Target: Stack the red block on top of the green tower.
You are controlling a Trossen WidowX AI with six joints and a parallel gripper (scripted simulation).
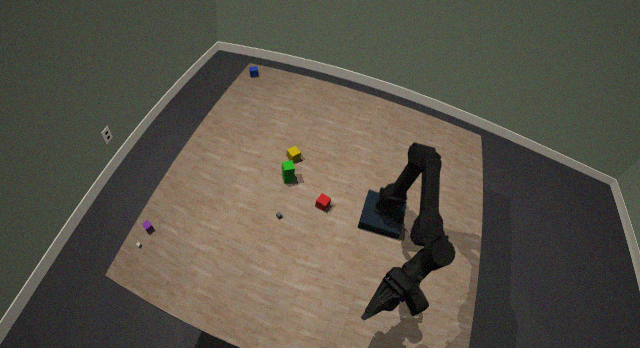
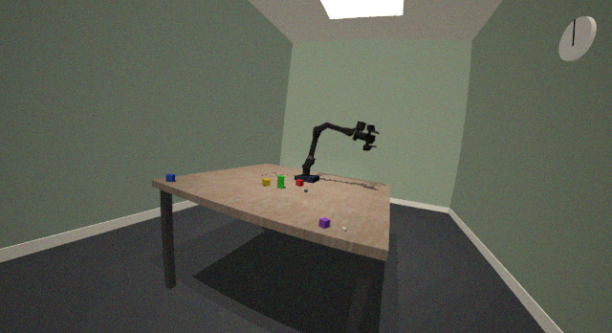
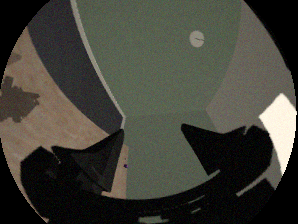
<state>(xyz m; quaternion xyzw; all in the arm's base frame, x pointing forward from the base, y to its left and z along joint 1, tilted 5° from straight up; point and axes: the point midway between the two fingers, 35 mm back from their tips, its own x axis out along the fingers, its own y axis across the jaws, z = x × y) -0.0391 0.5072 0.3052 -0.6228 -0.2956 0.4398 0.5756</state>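
Now: the red block 44 cm to the right of my gripper tip, 35 cm below it and 24 cm ahead of it. The rest, counted from my gripper tip: yellow block 59 cm to the right, 43 cm ahead, 35 cm below; then tiny grey cube 36 cm below, 36 cm ahead, 33 cm to the right; then purple block 76 cm ahead, 36 cm below, 3 cm to the right.
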